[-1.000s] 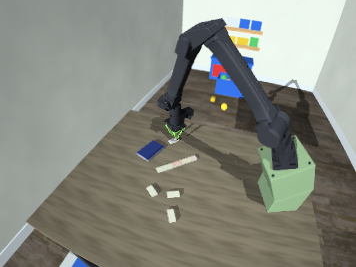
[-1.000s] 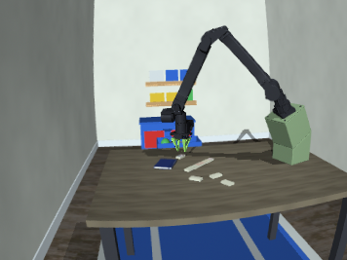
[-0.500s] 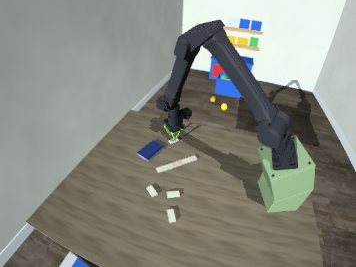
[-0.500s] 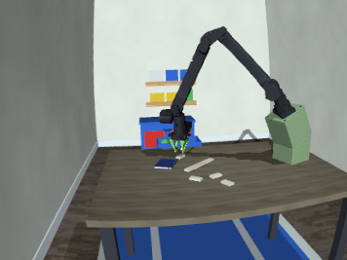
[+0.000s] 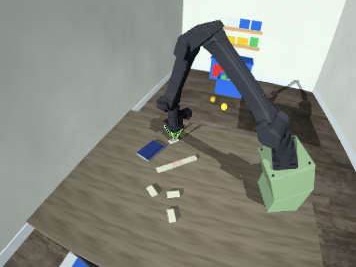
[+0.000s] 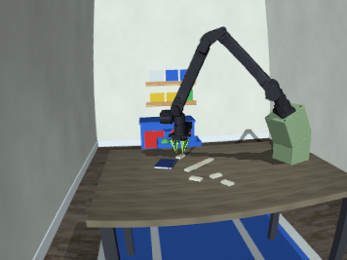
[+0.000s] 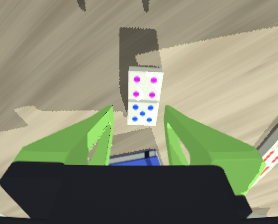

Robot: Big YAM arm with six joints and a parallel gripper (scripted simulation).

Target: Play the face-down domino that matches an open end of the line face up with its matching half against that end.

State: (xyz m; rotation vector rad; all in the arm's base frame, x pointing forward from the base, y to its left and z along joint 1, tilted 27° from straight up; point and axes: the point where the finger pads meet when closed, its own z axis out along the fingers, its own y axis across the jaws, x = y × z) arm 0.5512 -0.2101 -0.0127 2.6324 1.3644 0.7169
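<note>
The domino lies 30 mm below my hand.
</note>
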